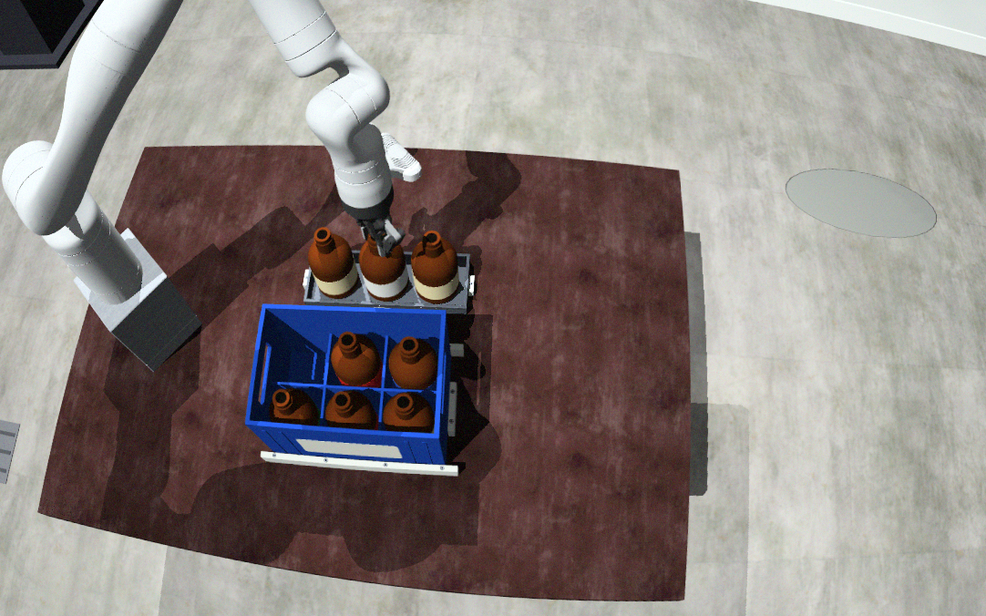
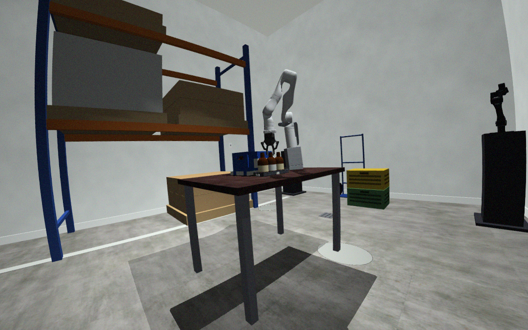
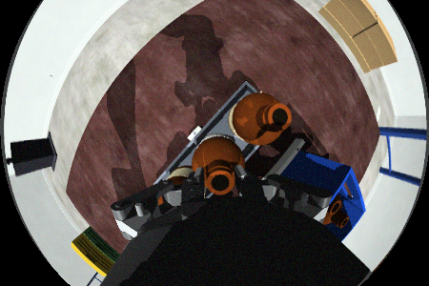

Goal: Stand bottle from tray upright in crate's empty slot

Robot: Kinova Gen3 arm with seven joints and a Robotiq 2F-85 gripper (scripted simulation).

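My gripper is now 70 mm above the brown bottle. From my hand the other things lie so: grey tray 140 mm below; then crate 10 mm ahead, 220 mm to the right, 70 mm below.
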